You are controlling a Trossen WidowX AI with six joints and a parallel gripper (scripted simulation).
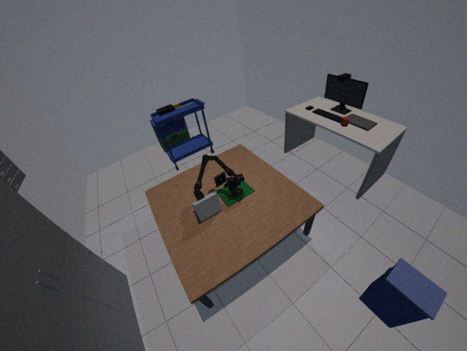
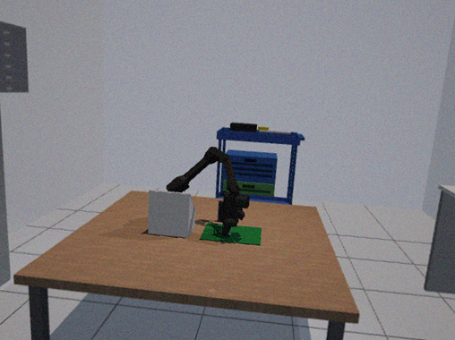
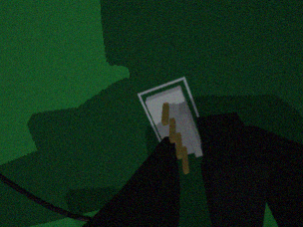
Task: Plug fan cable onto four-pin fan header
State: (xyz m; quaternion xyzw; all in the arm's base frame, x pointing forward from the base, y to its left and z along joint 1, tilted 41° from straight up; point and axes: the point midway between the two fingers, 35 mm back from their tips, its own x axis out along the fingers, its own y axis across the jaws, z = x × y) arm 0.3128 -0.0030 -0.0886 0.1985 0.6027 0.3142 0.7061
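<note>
The fan plug is 10 mm behind my gripper tip, 10 mm to the right of it and 10 mm above it. Round my gripper tip: green board 30 mm ahead, 40 mm to the left, 30 mm below; then black fan 210 mm to the left, 40 mm above; then four-pin fan header 10 mm to the left, 20 mm below.
</note>
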